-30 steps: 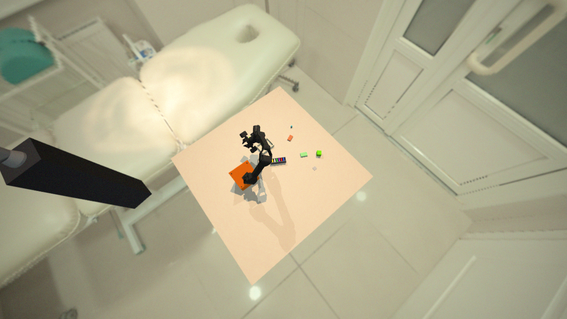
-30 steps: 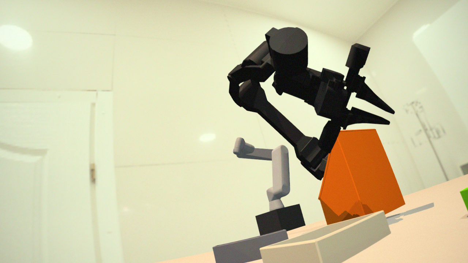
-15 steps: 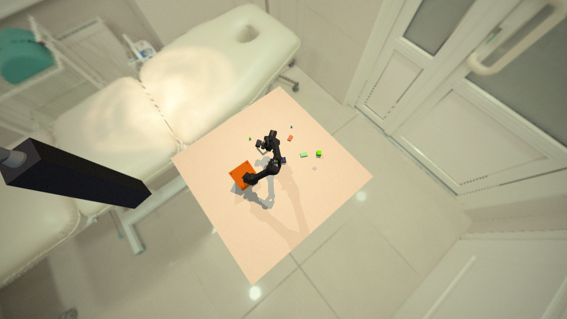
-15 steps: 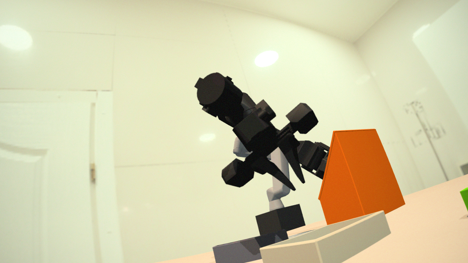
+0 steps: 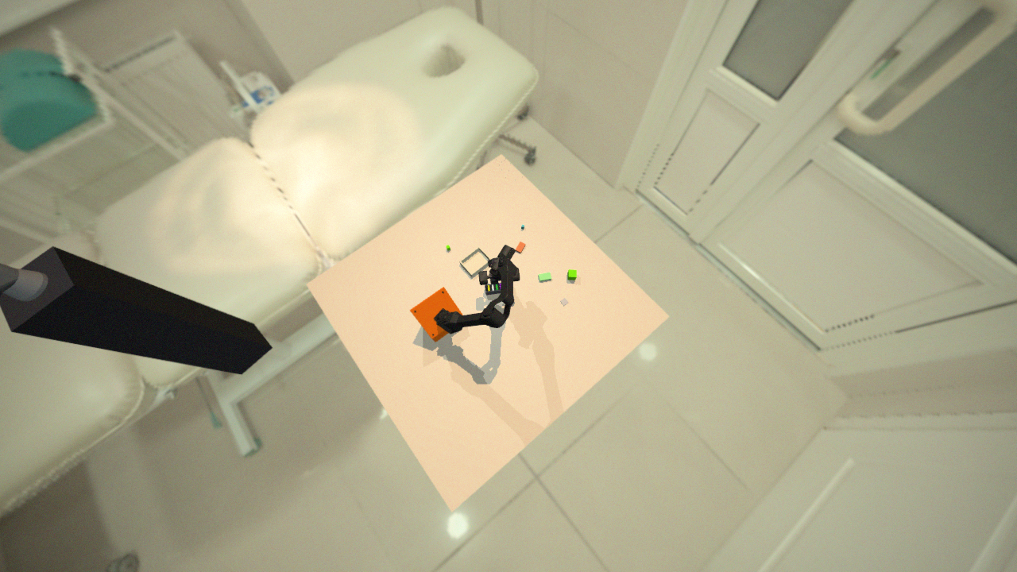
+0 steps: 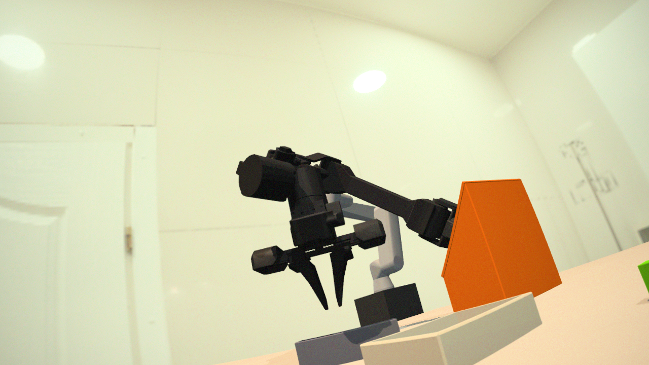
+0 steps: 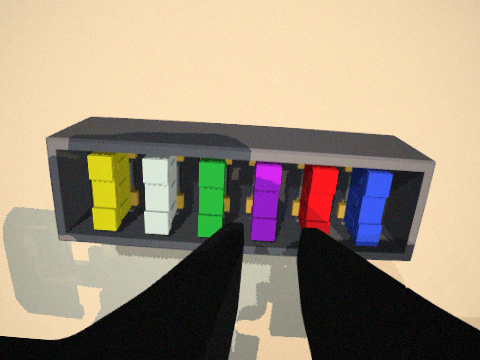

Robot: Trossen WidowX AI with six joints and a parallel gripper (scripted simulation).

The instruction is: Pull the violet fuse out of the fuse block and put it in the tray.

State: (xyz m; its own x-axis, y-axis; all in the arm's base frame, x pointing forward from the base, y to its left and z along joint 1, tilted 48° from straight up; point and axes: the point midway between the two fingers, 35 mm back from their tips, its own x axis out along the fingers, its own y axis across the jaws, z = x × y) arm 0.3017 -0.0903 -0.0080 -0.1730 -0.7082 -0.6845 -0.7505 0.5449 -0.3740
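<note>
My gripper tip is 10 mm short of the pale tray, 190 mm to the right of it and 70 mm above it. From my gripper tip the other things lie so: green cube: 290 mm ahead, 220 mm to the right, 60 mm below; then orange block: 230 mm ahead, 80 mm to the left, 70 mm below; then flat green piece: 190 mm ahead, 120 mm to the right, 70 mm below.
</note>
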